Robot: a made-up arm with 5 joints.
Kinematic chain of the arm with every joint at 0, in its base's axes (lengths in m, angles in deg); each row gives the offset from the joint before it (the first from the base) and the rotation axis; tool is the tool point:
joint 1: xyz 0 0 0.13 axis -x
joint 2: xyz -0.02 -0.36 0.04 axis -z
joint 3: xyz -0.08 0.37 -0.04 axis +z
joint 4: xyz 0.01 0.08 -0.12 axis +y
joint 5: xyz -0.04 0.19 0 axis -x
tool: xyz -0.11 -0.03 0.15
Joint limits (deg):
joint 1: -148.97..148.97
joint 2: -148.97..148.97
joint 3: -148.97..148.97
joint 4: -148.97..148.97
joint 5: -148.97..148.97
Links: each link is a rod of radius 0.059 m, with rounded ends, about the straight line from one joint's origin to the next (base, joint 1, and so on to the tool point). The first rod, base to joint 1, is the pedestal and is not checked.
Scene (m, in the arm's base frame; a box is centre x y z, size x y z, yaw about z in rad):
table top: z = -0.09
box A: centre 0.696 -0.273 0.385 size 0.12 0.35 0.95 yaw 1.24
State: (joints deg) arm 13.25 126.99 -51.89 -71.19 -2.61
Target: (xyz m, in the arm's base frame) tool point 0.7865 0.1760 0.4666
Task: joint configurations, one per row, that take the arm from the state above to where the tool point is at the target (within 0.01 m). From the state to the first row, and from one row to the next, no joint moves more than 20 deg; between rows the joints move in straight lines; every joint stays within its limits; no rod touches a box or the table.
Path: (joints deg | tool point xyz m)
1: 26.88 129.07 -69.26 -86.75 -13.88 | 0.3830 -0.8040 0.2439
2: 40.52 131.15 -86.64 -102.30 -25.15 | 0.2633 -0.7472 0.3835
3: 54.15 133.23 -104.01 -117.86 -36.41 | 0.1784 -0.6239 0.4801
4: 67.78 135.32 -121.39 -133.41 -47.68 | 0.1490 -0.4680 0.5269
5: 81.41 137.40 -138.76 -148.97 -58.95 | 0.1760 -0.3066 0.5423
6: 88.92 131.83 -122.52 -148.97 -41.16 | 0.1415 -0.2866 0.6248
7: 96.43 126.26 -106.28 -148.97 -23.37 | 0.1356 -0.2397 0.7277
8: 103.93 120.69 -90.04 -148.97 -5.58 | 0.1695 -0.1588 0.8305
9: 111.44 115.13 -73.79 -148.97 12.20 | 0.2478 -0.0481 0.9058
10: 118.95 109.56 -57.55 -148.97 29.99 | 0.3644 0.0738 0.9276
11: 126.45 103.99 -41.31 -148.97 47.78 | 0.5021 0.1791 0.8820
12: 133.96 98.42 -25.07 -148.97 65.57 | 0.6354 0.2399 0.7734
13: 141.46 92.85 -8.83 -148.97 83.35 | 0.7373 0.2386 0.6240
14: 148.97 87.29 7.42 -148.97 101.14 | 0.7865 0.1760 0.4666

